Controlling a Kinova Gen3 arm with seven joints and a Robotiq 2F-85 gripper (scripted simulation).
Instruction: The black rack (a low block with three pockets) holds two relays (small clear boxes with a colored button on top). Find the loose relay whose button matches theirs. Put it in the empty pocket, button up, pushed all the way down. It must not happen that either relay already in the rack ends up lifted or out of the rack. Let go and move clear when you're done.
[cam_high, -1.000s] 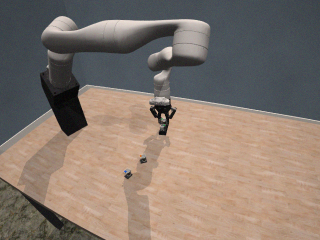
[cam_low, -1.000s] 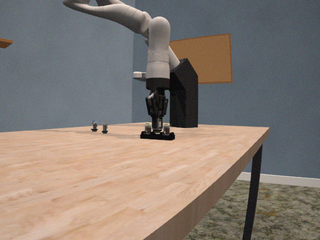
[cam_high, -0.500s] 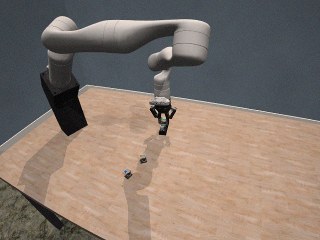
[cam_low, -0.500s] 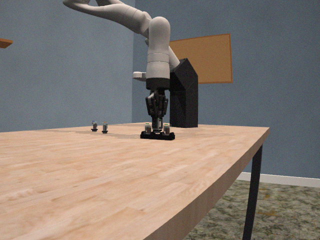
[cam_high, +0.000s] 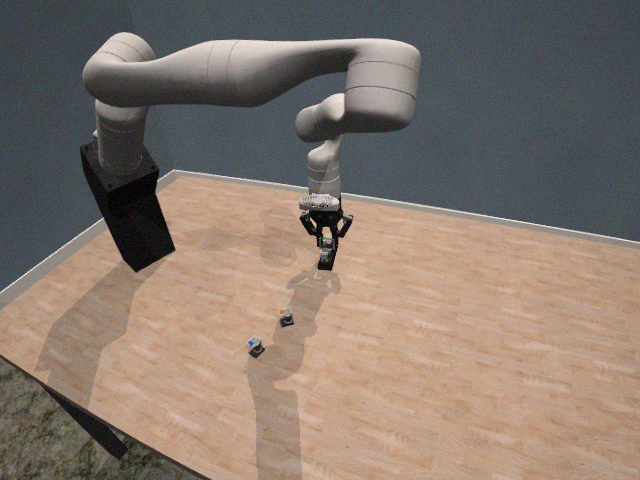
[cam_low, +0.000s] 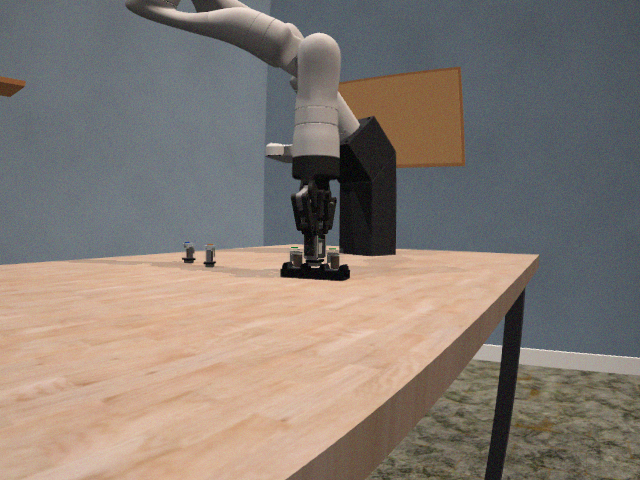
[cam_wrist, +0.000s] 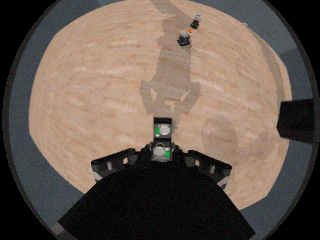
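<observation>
My gripper is now 4 cm above the black rack. From my hand the other things lie so: orange-button relay (8 cm behind, 23 cm to the right, 3 cm below); blue-button relay (14 cm behind, 31 cm to the right, 3 cm below).
</observation>
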